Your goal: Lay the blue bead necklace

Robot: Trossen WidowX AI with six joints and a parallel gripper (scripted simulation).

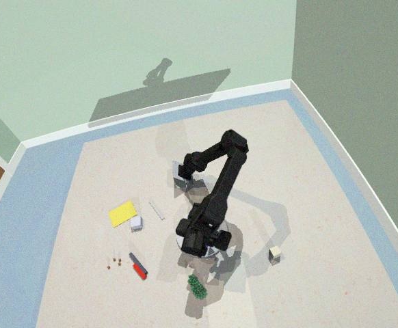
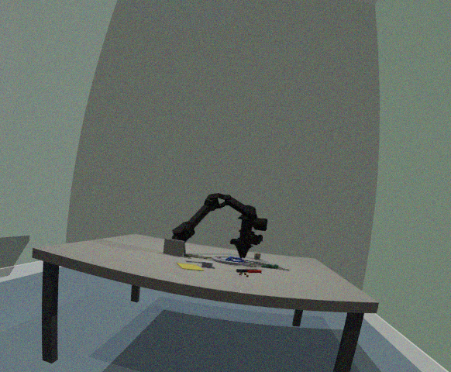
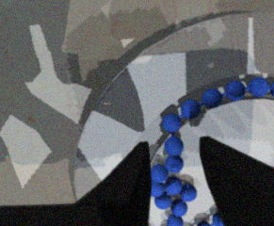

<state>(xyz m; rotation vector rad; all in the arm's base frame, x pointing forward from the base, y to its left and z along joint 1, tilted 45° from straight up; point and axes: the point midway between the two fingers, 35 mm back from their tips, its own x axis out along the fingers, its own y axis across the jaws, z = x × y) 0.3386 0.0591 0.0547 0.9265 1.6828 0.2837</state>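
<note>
Right now the round bead board is 6 cm behind my gripper tip, 2 cm to the right of it and 2 cm below it. Also, from my gripper tip: grey tool: 27 cm to the right, 7 cm ahead, 2 cm below; then cream cube: 24 cm to the left, 6 cm ahead, 1 cm below; then stick: 21 cm to the right, 19 cm behind, 2 cm below.
</note>
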